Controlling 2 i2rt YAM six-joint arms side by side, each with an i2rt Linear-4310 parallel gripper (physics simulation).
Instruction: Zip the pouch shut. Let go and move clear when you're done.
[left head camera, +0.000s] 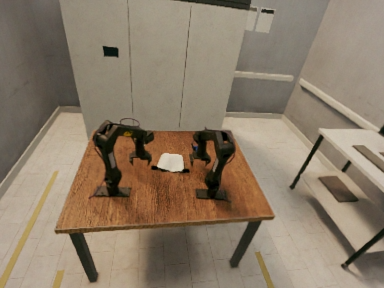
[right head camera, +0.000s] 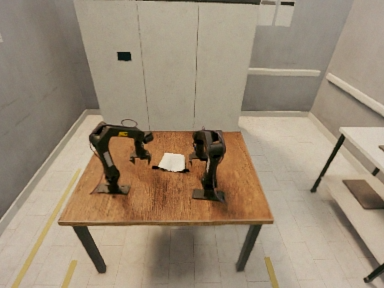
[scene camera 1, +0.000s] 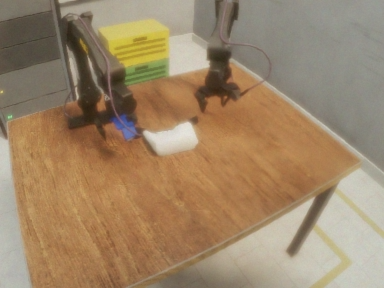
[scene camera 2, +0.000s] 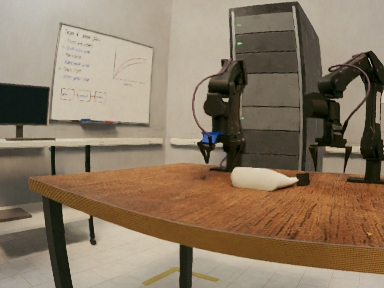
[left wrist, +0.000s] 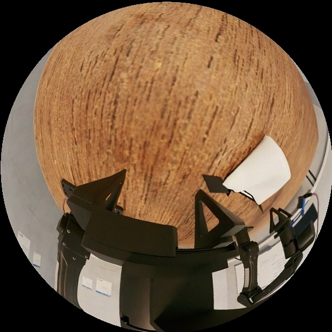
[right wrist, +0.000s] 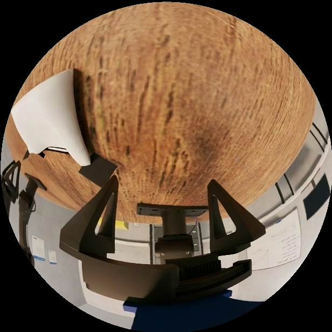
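The white pouch (left head camera: 171, 162) (right head camera: 173, 162) (scene camera 1: 176, 140) (scene camera 2: 260, 179) (left wrist: 262, 170) (right wrist: 52, 112) lies on the table between the grippers, with a black tab at each end of its zip edge. One tab (left wrist: 215, 183) is near a left finger in the left wrist view; the other tab (right wrist: 98, 170) is near a right finger in the right wrist view. A narrow gap shows along the zip edge; the slider is too small to tell. My left gripper (left head camera: 141, 162) (scene camera 1: 213, 106) (left wrist: 163, 183) and right gripper (left head camera: 199, 163) (scene camera 1: 121, 135) (right wrist: 164, 179) are open and empty, on opposite sides of the pouch.
Both arms stand on the wooden table (left head camera: 150, 210) (scene camera 1: 200, 220). Yellow and green crates (scene camera 1: 135, 42) stand beyond it in scene camera 1. A dark rack (scene camera 2: 310, 55) stands behind the arms in scene camera 2. A white side table (left head camera: 350, 137) is at the right.
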